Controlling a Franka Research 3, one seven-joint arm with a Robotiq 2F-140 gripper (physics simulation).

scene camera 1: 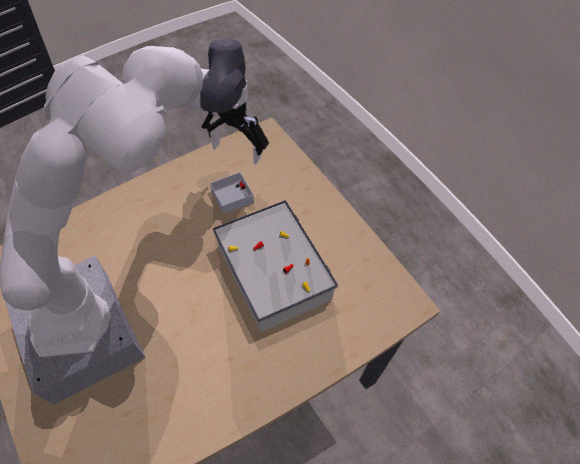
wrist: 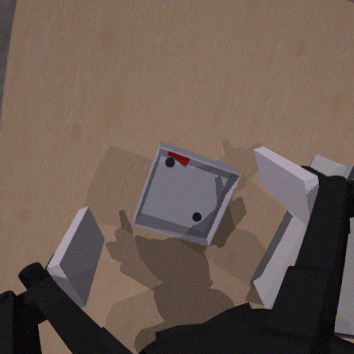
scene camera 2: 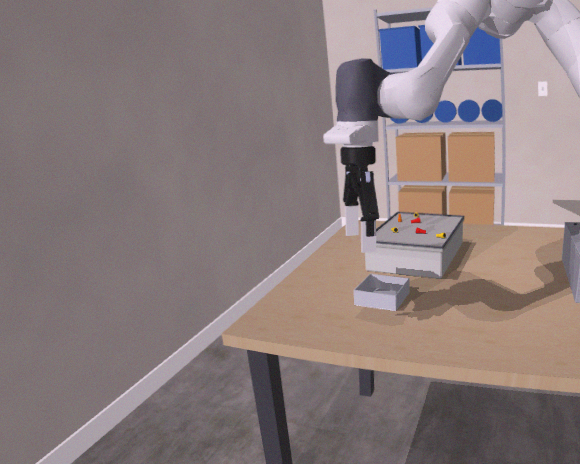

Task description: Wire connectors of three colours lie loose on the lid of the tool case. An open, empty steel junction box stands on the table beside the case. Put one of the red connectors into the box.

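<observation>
A red connector (scene camera 1: 242, 185) (wrist: 179, 158) lies on the floor of the steel junction box (scene camera 1: 231, 205) (scene camera 2: 376, 300) (wrist: 172, 231), against one wall near a corner; it is hidden in scene camera 2. My gripper (scene camera 1: 236, 152) (scene camera 2: 360, 240) (wrist: 176, 195) is wide open and empty, above the box, its fingers on either side of it in the wrist view. Two more red connectors (scene camera 1: 258, 246) (scene camera 1: 288, 268) (scene camera 2: 421, 231) (scene camera 2: 416, 220) lie on the lid of the tool case (scene camera 1: 255, 280) (scene camera 2: 405, 257), with three yellow connectors (scene camera 1: 284, 234) (scene camera 1: 233, 248) (scene camera 1: 306, 287) and an orange one (scene camera 1: 307, 261) (scene camera 2: 399, 218).
The tool case stands close beside the box, its lid higher than the box rim. The wooden table (scene camera 1: 390, 280) (scene camera 2: 475, 335) ends in an edge beyond the box. A shelf rack (scene camera 2: 503, 150) with boxes stands behind the table in scene camera 2.
</observation>
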